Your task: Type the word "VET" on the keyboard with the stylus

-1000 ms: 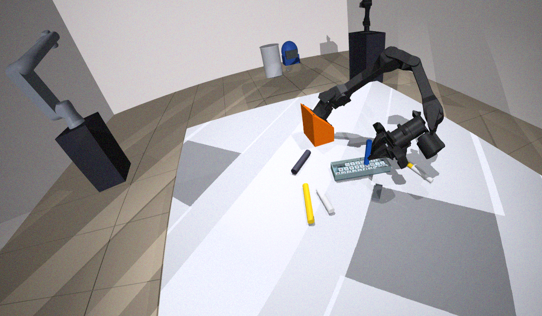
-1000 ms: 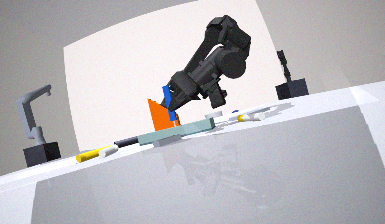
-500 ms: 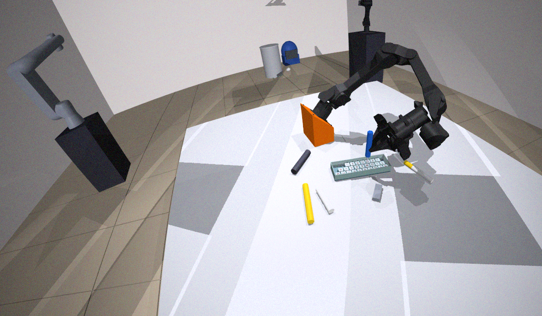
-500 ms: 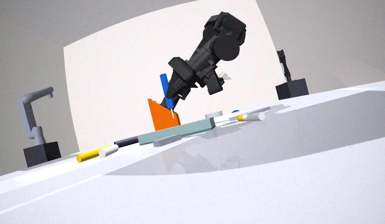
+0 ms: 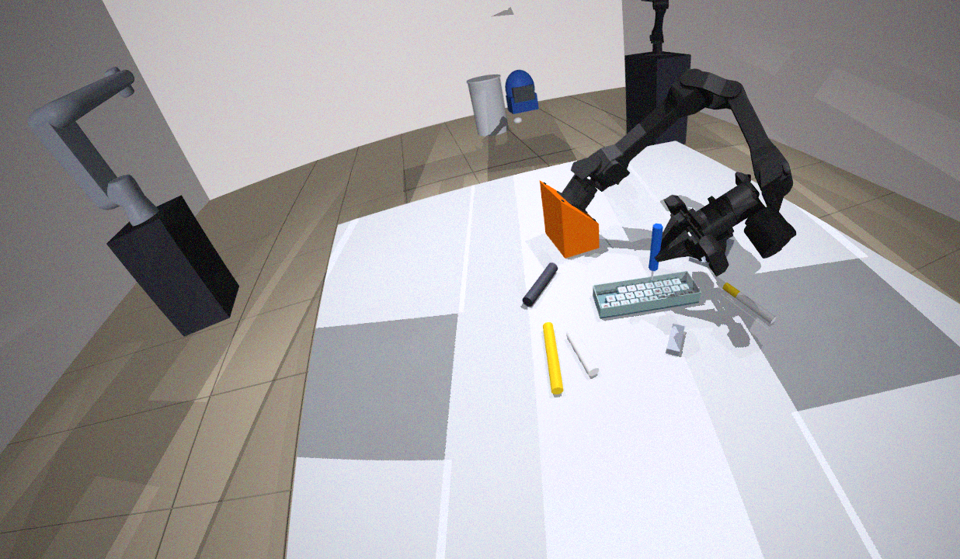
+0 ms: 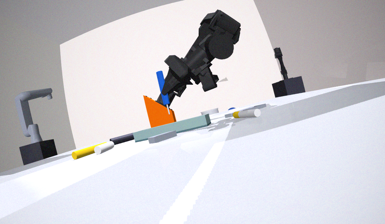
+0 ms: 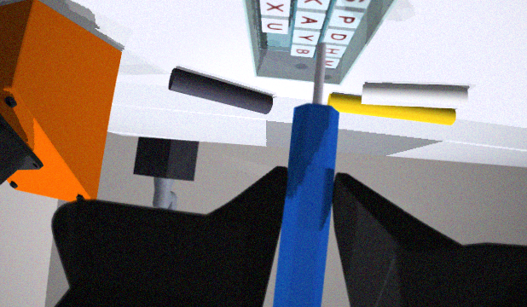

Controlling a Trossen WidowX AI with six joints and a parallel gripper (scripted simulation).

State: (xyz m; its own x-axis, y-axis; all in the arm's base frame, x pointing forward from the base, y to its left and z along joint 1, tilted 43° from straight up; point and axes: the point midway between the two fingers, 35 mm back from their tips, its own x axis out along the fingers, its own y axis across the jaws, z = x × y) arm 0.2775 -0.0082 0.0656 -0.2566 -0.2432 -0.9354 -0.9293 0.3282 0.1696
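My gripper tip is 90 mm above the E key. The rest, counted from my gripper tip: stylus tip (50 mm below); blue stylus (10 mm below); V key (90 mm below, 20 mm ahead).
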